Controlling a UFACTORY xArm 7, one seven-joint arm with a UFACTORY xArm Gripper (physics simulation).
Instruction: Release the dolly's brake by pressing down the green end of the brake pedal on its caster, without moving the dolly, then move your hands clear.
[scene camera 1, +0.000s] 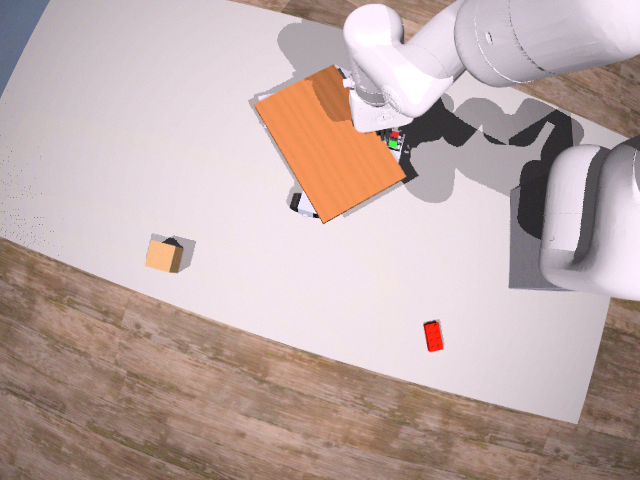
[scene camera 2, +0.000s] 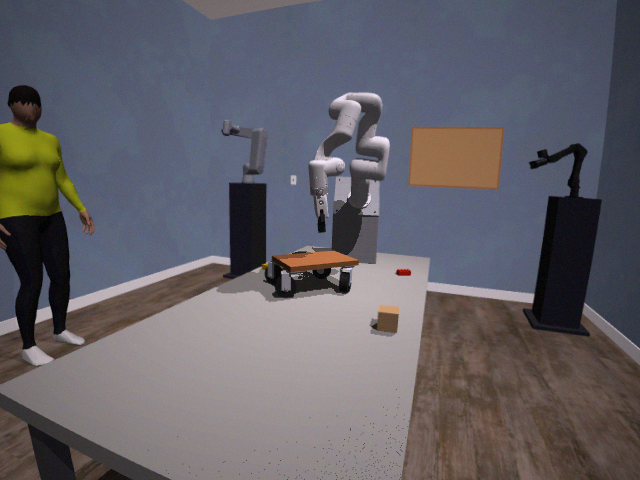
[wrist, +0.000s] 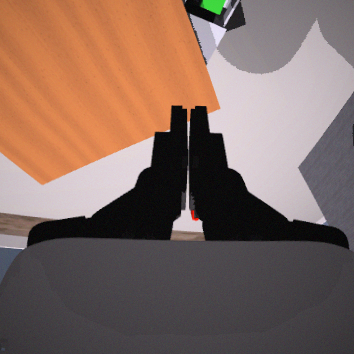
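The dolly has an orange wooden deck (scene camera 1: 330, 155) (scene camera 2: 315, 259) (wrist: 90, 85) and stands on casters on the table. The green end (scene camera 1: 393, 143) (wrist: 213, 5) of the brake pedal shows beside the deck's edge, at the top in the wrist view. The pedal's red end (scene camera 1: 394, 134) is next to it in scene camera 1. My gripper (scene camera 2: 321, 230) (wrist: 187, 130) is shut and empty. It hangs above the dolly deck, apart from it. In scene camera 1 the arm's wrist hides most of the gripper.
A red brick (scene camera 1: 433, 336) (scene camera 2: 403, 272) and a tan wooden block (scene camera 1: 164, 256) (scene camera 2: 387, 318) lie on the table (scene camera 1: 258, 289) (scene camera 2: 232, 382). A grey arm base block (scene camera 1: 527, 258) stands at the table's right in scene camera 1. A person (scene camera 2: 31, 170) stands at the left in scene camera 2.
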